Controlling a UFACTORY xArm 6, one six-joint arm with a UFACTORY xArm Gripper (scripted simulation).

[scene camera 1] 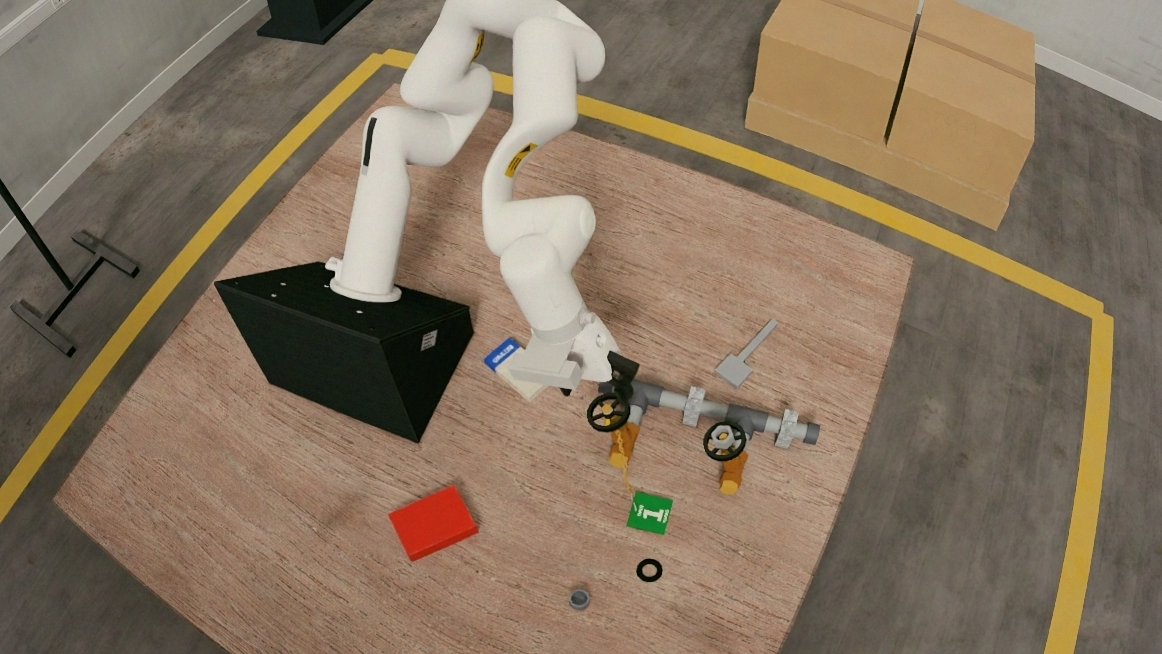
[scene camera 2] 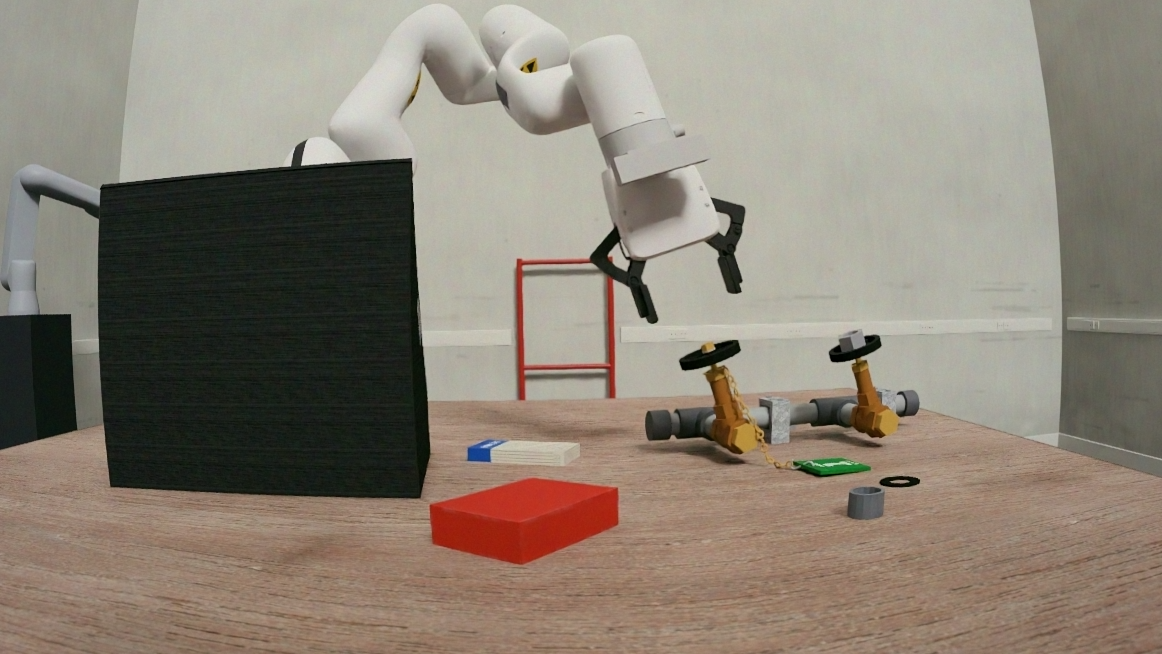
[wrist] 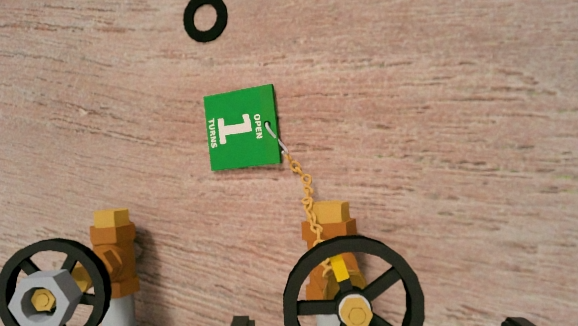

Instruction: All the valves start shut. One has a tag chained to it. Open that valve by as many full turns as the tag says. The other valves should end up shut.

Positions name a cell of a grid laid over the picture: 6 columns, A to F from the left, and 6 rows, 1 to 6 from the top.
Labels:
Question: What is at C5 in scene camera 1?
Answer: A red block.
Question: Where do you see a valve handwheel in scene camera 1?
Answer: D4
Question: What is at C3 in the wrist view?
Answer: A green tag.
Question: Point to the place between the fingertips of my gripper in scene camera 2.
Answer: At D3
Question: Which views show the red block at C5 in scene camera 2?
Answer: Scene camera 1 and scene camera 2 only.

